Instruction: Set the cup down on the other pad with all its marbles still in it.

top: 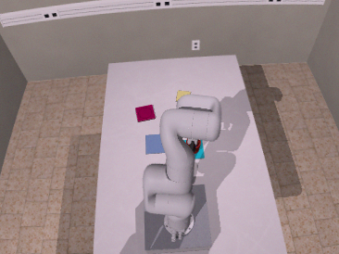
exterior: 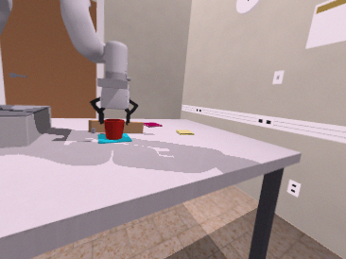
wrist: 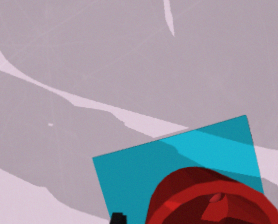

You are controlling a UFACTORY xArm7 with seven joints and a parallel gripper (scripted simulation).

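Right now my hand is 5 cm above the red cup. The rest, counted from my hand: yellow marble 5 cm below, 2 cm to the right; cyan pad 8 cm below, 1 cm to the left; wooden rail 10 cm to the left, 5 cm below, 1 cm ahead.
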